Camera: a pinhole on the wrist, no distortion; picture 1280 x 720 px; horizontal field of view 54.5 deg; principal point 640.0 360.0 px. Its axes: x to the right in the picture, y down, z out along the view. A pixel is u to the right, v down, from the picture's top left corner.
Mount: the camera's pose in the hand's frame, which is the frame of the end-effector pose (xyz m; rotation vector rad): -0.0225 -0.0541 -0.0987 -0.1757 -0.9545 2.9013
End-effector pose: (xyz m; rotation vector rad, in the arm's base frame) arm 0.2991 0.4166 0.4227 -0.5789 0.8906 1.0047
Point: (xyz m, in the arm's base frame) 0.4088 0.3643 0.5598
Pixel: 1084 87
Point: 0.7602 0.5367 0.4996
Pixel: 138 373
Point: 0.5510 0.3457 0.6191
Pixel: 905 467
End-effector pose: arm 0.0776 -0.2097 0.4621 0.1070 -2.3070 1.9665
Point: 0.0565 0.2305 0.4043
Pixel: behind the camera
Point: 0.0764 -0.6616 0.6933
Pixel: 376 111
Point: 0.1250 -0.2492 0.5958
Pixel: 540 387
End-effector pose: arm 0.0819 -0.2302 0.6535 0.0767 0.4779 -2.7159
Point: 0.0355 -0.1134 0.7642
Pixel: 405 248
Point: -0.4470 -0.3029 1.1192
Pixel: outside the picture
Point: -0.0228 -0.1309 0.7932
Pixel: 84 211
